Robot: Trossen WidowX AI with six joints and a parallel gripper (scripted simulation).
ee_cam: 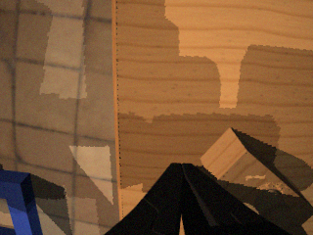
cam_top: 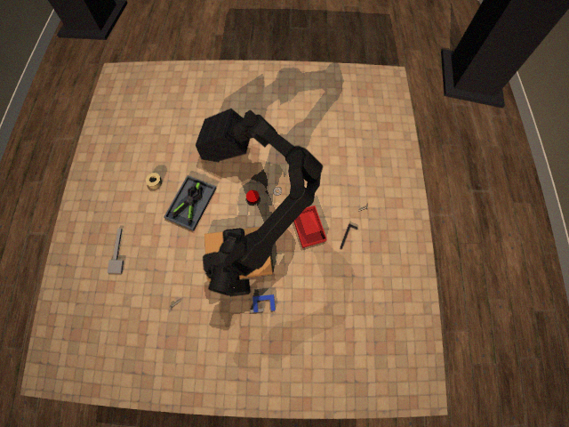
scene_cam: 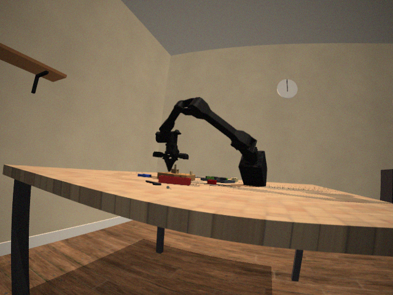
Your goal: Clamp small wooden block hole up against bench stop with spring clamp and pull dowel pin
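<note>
My hand is 4 cm past the wooden board, 2 cm to the left of it and 6 cm above it. The rest, counted from my hand: dowel pin: 3 cm behind, 1 cm to the right, 2 cm below; small wooden block: 3 cm behind, 1 cm to the right, 3 cm below; red knob: 25 cm behind, 1 cm to the right, 6 cm below.
</note>
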